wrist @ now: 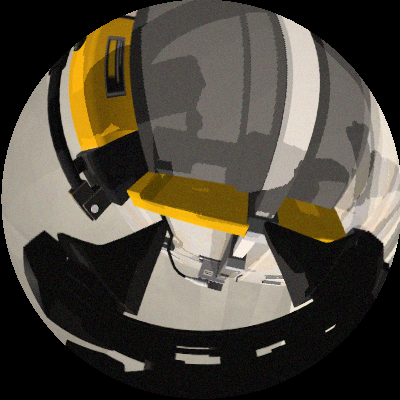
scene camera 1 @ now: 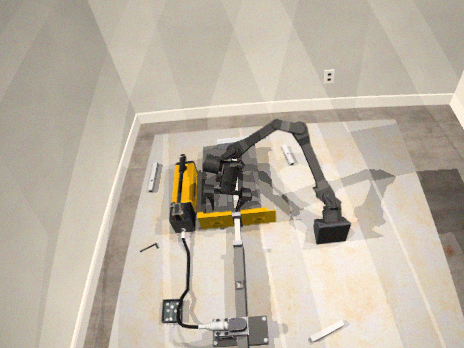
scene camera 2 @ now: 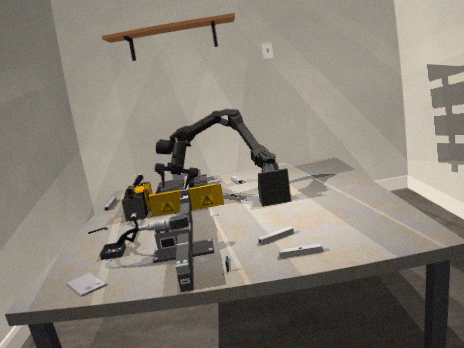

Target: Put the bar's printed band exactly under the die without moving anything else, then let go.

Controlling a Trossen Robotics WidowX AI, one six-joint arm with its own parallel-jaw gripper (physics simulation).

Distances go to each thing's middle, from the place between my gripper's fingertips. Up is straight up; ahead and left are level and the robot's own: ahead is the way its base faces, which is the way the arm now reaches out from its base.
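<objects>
Relative to the yellow and black pump unit (scene camera 1: 183, 211), my gripper is 16 cm to the left of it, 17 cm short of it and 3 cm above it.
</objects>
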